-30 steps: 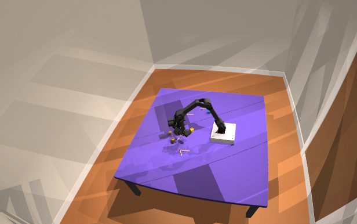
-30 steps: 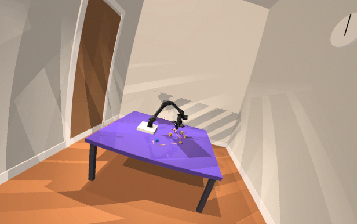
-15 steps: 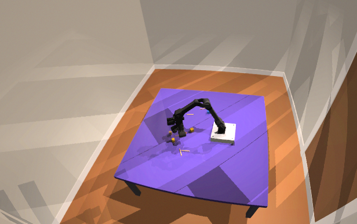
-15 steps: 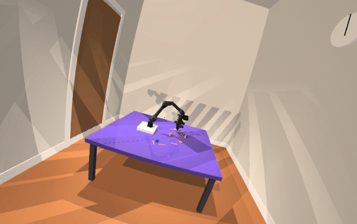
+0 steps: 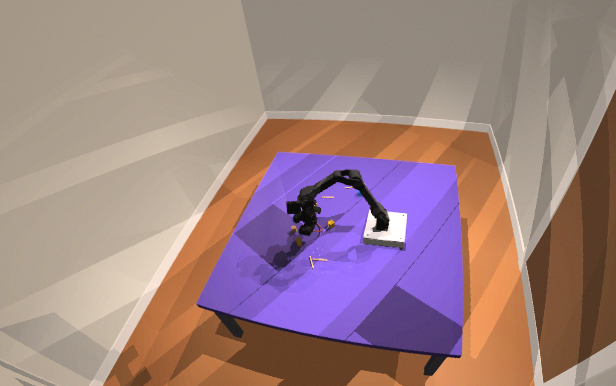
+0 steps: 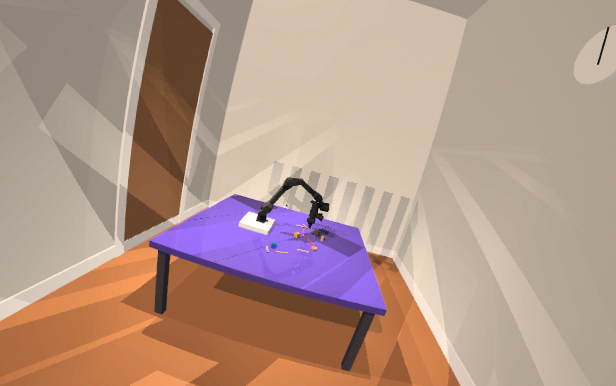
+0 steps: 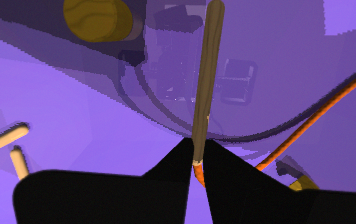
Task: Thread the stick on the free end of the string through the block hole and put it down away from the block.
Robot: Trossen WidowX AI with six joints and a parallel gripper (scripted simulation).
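Now: the thin wooden stick 1 cm ahead of my gripper tip. Also, from my gripper tip: yellow wooden block: 10 cm to the right, 7 cm behind, 4 cm below; then yellow cylinder: 6 cm to the left, 6 cm ahead, 4 cm below; then tan cylinder: 12 cm ahead, 4 cm below, 3 cm to the right.
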